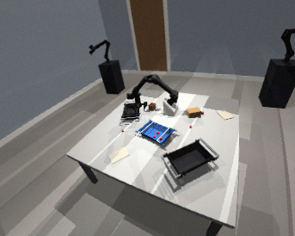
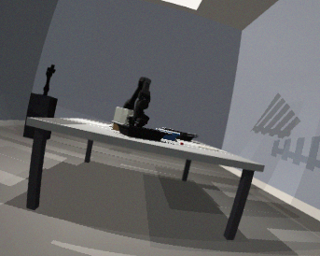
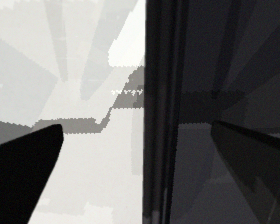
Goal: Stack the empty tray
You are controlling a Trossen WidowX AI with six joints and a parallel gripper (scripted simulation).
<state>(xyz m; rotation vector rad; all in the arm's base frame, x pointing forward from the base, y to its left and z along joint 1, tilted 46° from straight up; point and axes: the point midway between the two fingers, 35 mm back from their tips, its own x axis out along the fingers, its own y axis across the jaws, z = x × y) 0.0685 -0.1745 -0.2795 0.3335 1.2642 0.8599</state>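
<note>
Now: the dark tray 30 mm ahead of my gripper tip, 80 mm to the right of it and 30 mm above it. The rest, counted from my gripper tip: brown box 60 mm behind, 560 mm to the left, 20 mm above.
</note>
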